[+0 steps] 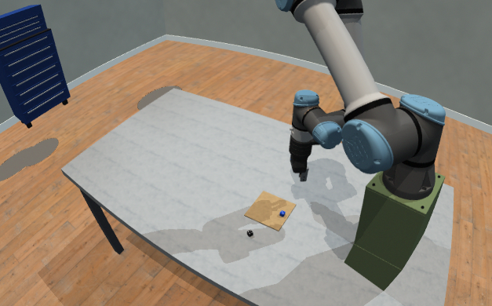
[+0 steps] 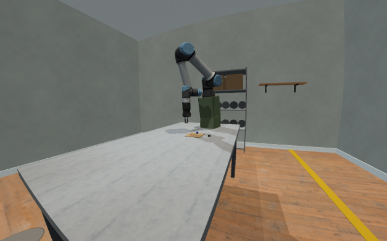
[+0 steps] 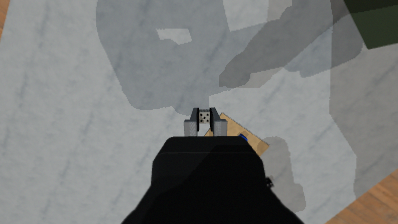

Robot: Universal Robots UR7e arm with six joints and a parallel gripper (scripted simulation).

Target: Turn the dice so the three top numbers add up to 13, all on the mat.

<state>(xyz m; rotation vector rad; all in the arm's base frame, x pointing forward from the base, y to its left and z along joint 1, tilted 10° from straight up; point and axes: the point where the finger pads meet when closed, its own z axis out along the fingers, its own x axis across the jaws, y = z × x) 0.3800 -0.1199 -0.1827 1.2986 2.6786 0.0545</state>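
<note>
Right now my hand is 12 cm to the right of the tan mat, 11 cm above it and 6 cm short of it. Round my hand: blue die 12 cm to the left, 10 cm below, 1 cm ahead; black die 25 cm to the left, 11 cm below, 6 cm ahead; white die 1 cm below.
</note>
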